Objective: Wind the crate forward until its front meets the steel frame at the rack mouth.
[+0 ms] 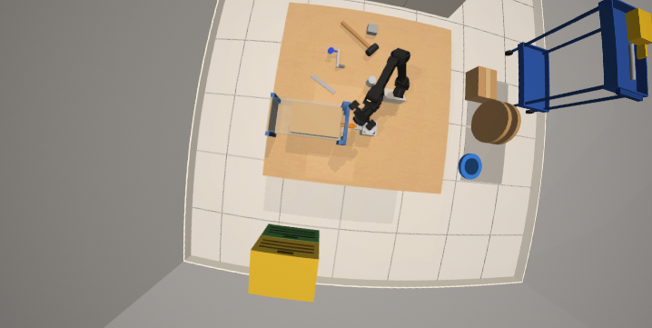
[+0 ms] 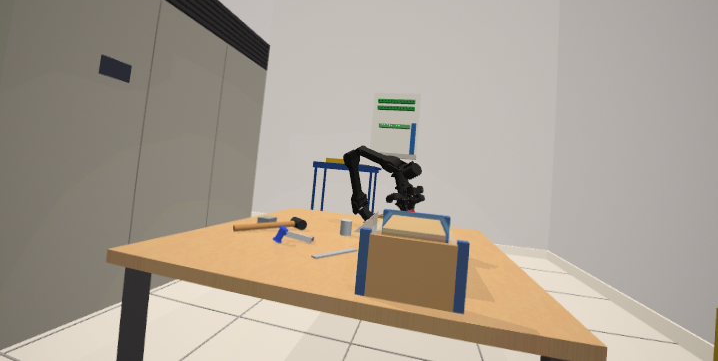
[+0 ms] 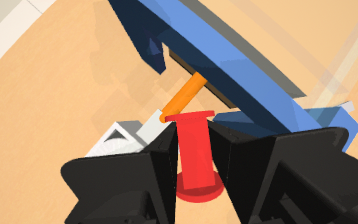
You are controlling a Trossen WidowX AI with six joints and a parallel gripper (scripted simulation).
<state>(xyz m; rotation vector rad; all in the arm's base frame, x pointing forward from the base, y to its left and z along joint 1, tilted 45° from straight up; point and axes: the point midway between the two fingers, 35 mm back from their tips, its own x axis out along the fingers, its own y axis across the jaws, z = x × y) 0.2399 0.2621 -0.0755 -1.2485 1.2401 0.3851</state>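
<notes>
Now: the red-knobbed crank handle 50 mm behind my gripper tip and 30 mm below it. The rest, counted from my gripper tip: blue steel frame: 50 mm ahead, 30 mm to the left, 20 mm below; red grip: 10 mm behind, 20 mm to the right; hand winch: 120 mm behind, 10 mm to the left, 100 mm below.
</notes>
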